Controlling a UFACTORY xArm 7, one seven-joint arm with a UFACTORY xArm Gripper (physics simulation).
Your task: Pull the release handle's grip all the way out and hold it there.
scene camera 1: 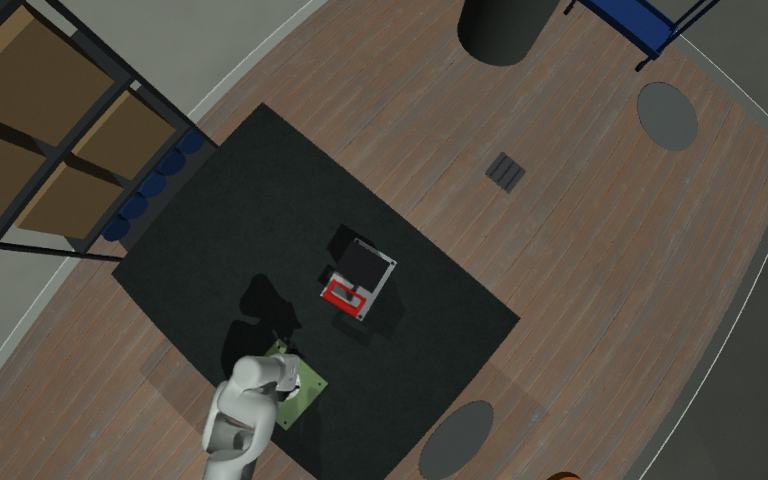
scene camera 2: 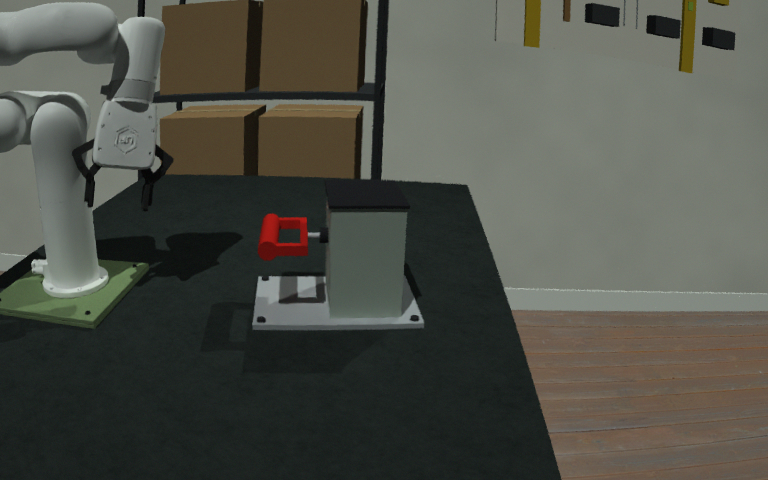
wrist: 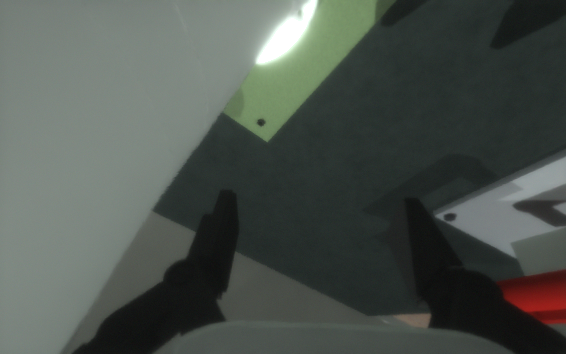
Scene:
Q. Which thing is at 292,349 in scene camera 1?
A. My gripper.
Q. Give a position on a light base plate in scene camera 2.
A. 282,302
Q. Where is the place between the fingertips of my gripper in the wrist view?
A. At 315,213

